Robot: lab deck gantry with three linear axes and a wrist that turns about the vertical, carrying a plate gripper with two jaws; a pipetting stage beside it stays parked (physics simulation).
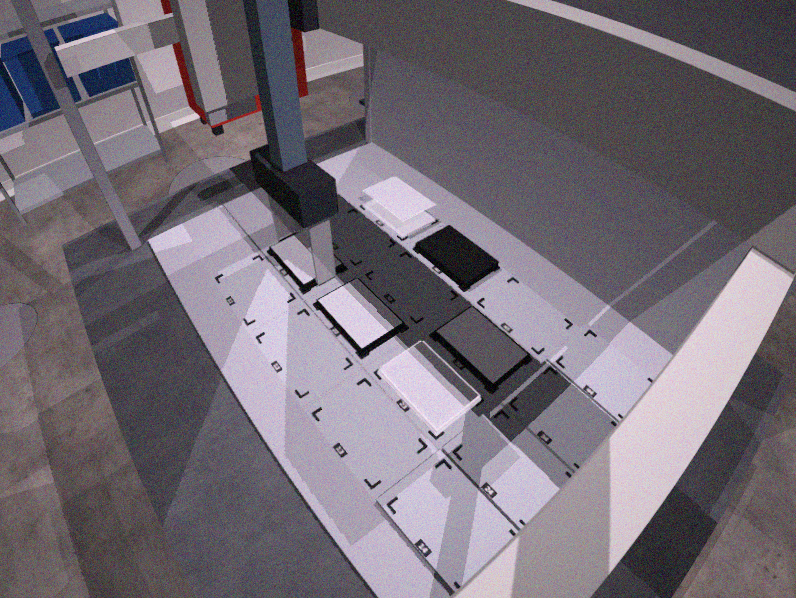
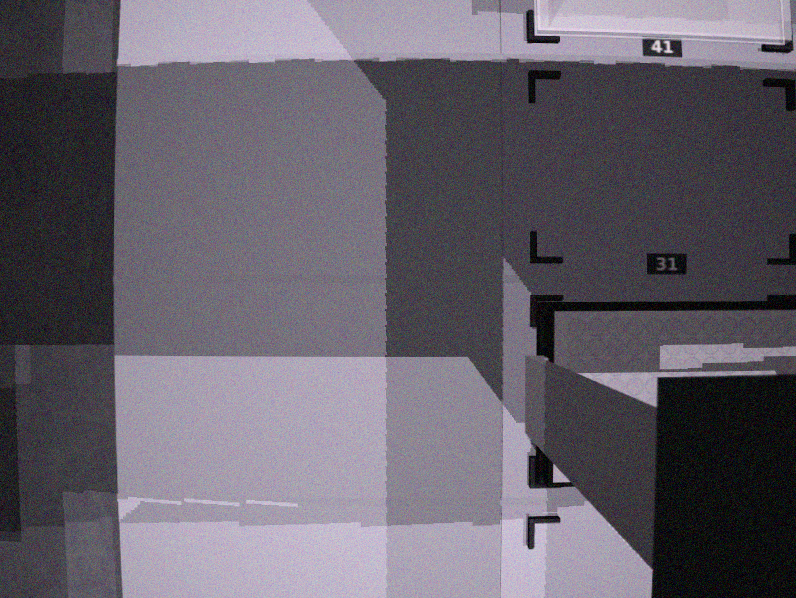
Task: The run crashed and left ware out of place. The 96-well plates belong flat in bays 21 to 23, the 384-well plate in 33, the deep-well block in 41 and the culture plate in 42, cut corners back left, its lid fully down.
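Places are measured from the robot's base along level axes (x right, y ahead, z up), in metres.
Pixels of known places: gripper, fingertip midpoint: [image 1: 305, 257]; robot's base, link origin: [image 1: 217, 278].
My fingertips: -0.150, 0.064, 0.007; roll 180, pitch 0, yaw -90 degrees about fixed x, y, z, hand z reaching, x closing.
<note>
For each thing: its top centre in the pictures, then the offset to it from my fingertips, as dx, dy, dz. Level surfaces: height alone.
- black-rimmed white plate, top centre: [image 2: 682, 395] [image 1: 305, 254] +0.000, +0.000, +0.007
- similar plate, top centre: [image 1: 482, 342] -0.107, +0.328, +0.007
- black plate, top centre: [image 1: 456, 251] -0.214, +0.164, +0.010
- tall white deep-well block, top centre: [image 1: 398, 197] -0.214, +0.000, +0.035
- deck, surface height: dz -0.007
A black-rimmed white plate [image 1: 289, 258] [image 2: 608, 334] lies flat in bay 21, and another [image 1: 353, 316] in 22. A similar plate [image 1: 482, 346], shaded grey, is in 33. A white, clear-edged piece [image 1: 418, 384], looking like the lidded culture plate, is in 23. A black plate [image 1: 456, 254], possibly the 384-well one, is in 42. The tall white deep-well block [image 1: 397, 194] [image 2: 662, 14] is in 41. My gripper [image 1: 306, 260] is down at the bay 21 plate, one jaw at each short end. Contact and the cut corners cannot be made out.
The deck [image 1: 334, 489] has bay corner marks and number labels. A pale wall [image 1: 643, 411] borders its right end. The parked pipetting stage [image 1: 241, 51] stands behind at the left. A grey post [image 1: 90, 148] rises at the left, with blue bins [image 1: 102, 54] beyond it.
</note>
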